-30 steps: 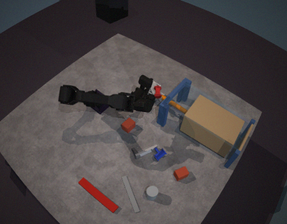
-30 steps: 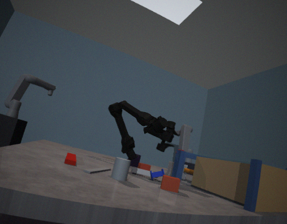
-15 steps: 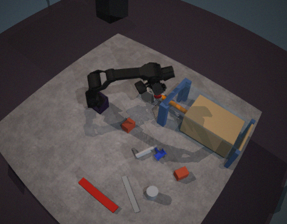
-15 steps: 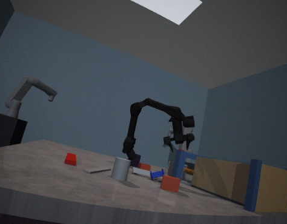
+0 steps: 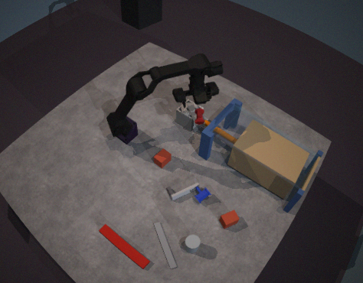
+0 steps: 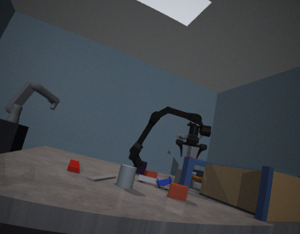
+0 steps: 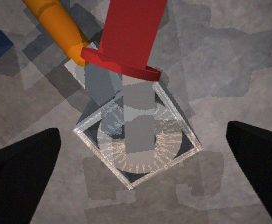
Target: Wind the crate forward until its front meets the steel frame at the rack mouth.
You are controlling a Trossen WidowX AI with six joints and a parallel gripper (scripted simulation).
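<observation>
Now: the winch handle with red knob 50 mm below my gripper tip, 20 mm ahead of it and 10 mm to the right of it. Also, from my gripper tip: blue t-shaped piece 270 mm ahead, 230 mm to the right, 140 mm below; grey strip 480 mm to the right, 330 mm ahead, 160 mm below; grey winch 130 mm below, 60 mm behind, 10 mm to the left.
</observation>
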